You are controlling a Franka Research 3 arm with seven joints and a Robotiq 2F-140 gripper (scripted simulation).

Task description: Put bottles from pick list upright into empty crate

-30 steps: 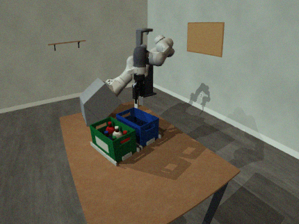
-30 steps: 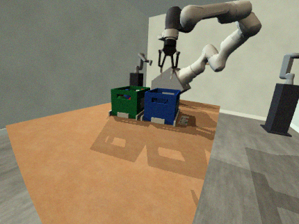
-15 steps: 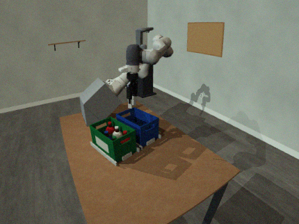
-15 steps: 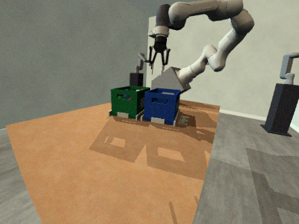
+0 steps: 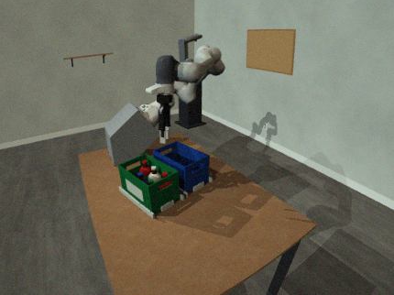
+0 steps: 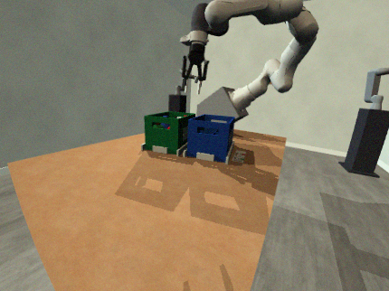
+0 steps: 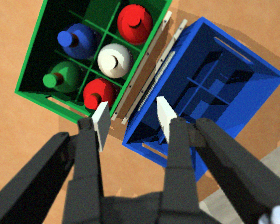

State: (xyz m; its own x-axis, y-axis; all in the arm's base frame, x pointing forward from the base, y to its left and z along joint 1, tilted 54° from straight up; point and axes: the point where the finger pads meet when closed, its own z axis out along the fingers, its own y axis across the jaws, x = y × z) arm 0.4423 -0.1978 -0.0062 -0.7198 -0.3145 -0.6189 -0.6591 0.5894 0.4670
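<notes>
The green bottle is 9 cm ahead of my hand, 15 cm to the right of it and 24 cm below it. The rest, counted from my hand: white bottle: 8 cm to the right, 24 cm below; green crate: 12 cm to the right, 24 cm below; blue crate: 4 cm behind, 11 cm to the left, 24 cm below.
</notes>
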